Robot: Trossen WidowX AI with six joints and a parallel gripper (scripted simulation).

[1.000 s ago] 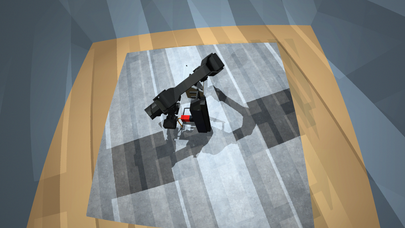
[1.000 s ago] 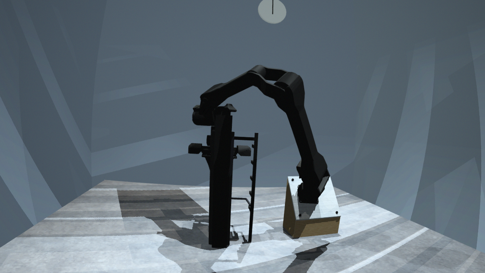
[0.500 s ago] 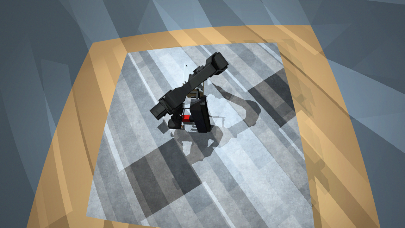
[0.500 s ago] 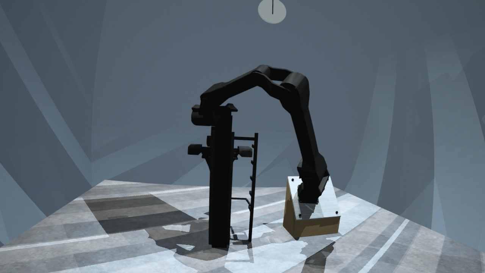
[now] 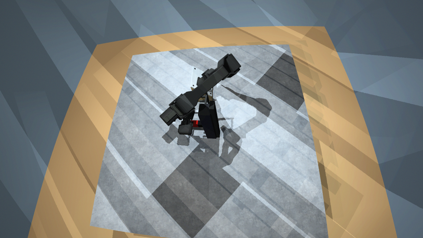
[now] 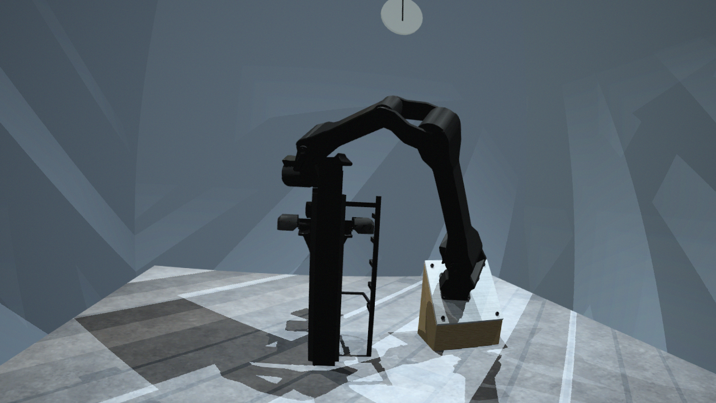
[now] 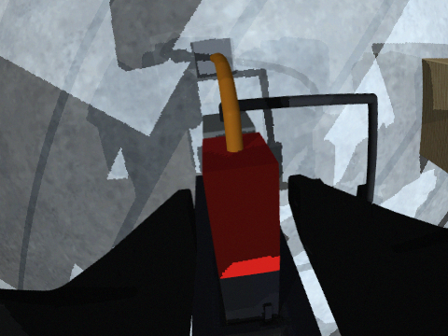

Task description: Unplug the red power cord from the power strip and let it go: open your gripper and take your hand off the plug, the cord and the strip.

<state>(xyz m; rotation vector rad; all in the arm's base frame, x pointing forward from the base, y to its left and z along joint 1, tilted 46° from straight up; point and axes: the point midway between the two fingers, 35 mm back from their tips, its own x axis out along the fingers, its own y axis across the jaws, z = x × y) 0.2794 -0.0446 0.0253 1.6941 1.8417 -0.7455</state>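
Now: gripper tip 30 mm to the right of the red plug and 10 mm above it.
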